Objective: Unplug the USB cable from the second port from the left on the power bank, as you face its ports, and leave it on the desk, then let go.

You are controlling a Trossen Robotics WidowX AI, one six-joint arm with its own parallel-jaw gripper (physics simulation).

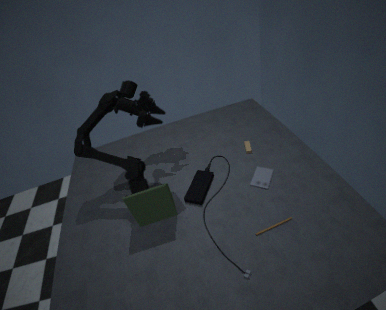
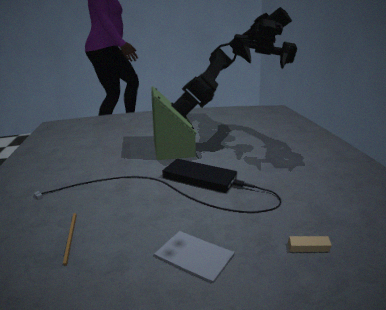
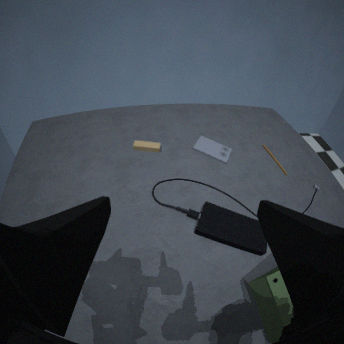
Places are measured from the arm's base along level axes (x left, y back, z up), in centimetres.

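Pixels of known places: gripper, fingertip midpoint: (image 1: pixel 164 117) (image 2: pixel 266 64) (image 3: pixel 186 207); arm's base, origin of the base link: (image 1: pixel 140 192) (image 2: pixel 178 110).
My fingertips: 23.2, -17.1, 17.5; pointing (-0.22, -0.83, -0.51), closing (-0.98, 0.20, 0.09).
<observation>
Ahead of a thing's pixels: the offset from my fingertips to its middle, as dx, dy, dz. "*": to the spot under its first point.
A black power bank @[-19.1, -7.4, -28.0] (image 1: pixel 199 188) (image 2: pixel 200 175) (image 3: pixel 231 229) lies flat on the desk. The dark USB plug @[-9.3, -13.5, -28.0] (image 1: pixel 208 168) (image 2: pixel 239 183) (image 3: pixel 193 214) sits at its port end; the ports are too small and dark to tell which one it is in. The thin black cable (image 1: pixel 204 215) (image 2: pixel 280 201) (image 3: pixel 153 192) loops away from the plug and runs past the power bank's long side to a small pale connector @[* -62.5, -14.5, -28.0] (image 1: pixel 247 274) (image 2: pixel 38 195) (image 3: pixel 316 187) on the desk. My gripper (image 1: pixel 163 117) (image 2: pixel 266 64) (image 3: pixel 186 207) is open and empty, high above the desk and apart from the power bank and plug.
The green arm mount (image 1: pixel 152 205) (image 2: pixel 172 135) (image 3: pixel 272 300) stands beside the power bank. A pale flat slab with two dark spots @[-23.3, -35.9, -28.8] (image 1: pixel 262 177) (image 2: pixel 195 255) (image 3: pixel 212 149), a yellow block @[-1.4, -37.6, -28.3] (image 1: pixel 248 147) (image 2: pixel 309 244) (image 3: pixel 147 146) and an orange stick @[-48.1, -30.3, -28.8] (image 1: pixel 274 226) (image 2: pixel 70 239) (image 3: pixel 275 159) lie beyond the cable.
</observation>
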